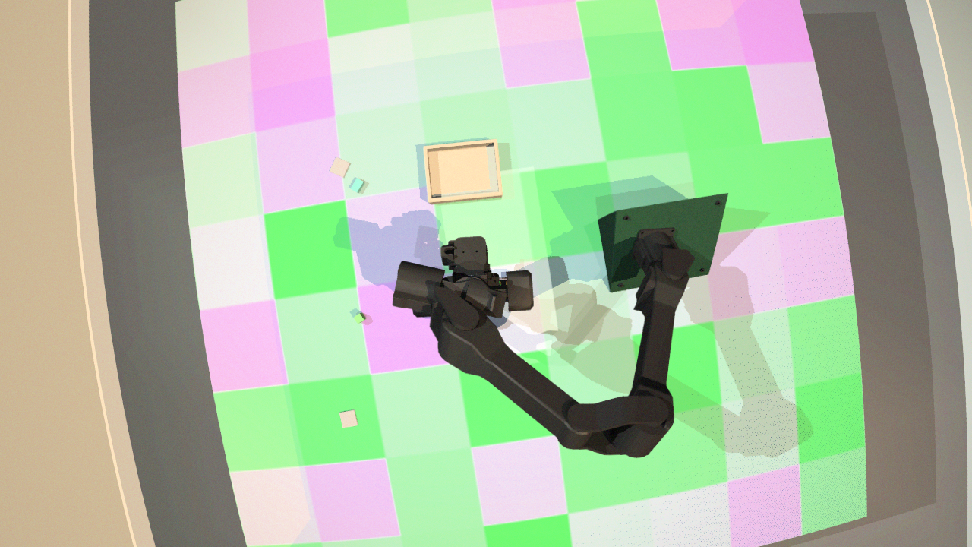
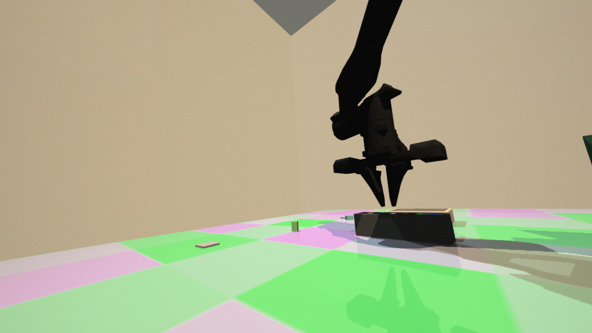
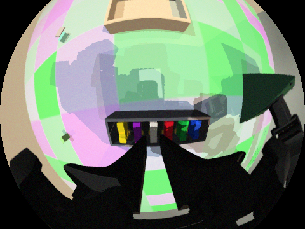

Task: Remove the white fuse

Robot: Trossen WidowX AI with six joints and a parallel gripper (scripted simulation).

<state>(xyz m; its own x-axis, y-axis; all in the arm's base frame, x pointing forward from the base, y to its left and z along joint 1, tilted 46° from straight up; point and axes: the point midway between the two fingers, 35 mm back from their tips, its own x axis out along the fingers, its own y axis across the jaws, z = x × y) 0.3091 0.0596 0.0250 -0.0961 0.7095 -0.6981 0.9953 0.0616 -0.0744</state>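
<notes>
My gripper tip is now 30 mm above the white fuse. Also, from my gripper tip: beige tray: 210 mm to the right, 50 mm below; green cube: 210 mm ahead, 40 mm below, 30 mm to the left; teal bit: 210 mm to the right, 200 mm ahead, 50 mm below.
</notes>
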